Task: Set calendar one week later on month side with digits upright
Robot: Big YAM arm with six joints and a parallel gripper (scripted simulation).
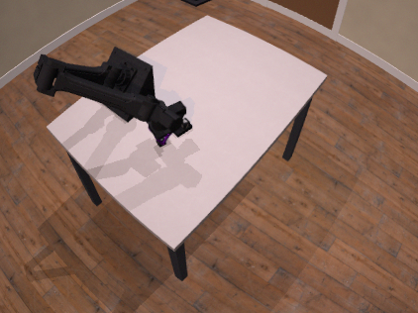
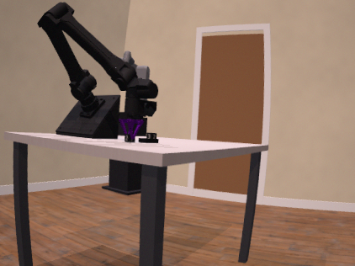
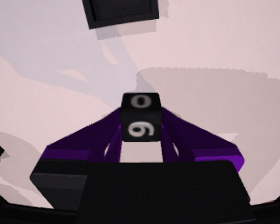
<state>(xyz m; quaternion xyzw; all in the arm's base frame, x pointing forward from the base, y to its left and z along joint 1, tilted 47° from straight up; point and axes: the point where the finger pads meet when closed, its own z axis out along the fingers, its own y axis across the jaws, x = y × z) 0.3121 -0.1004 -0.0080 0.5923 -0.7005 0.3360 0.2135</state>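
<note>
Now: the black date cube 1 cm below my hand. Also, from my hand: black tray (10 cm to the left, 1 cm below, 1 cm ahead).
</note>
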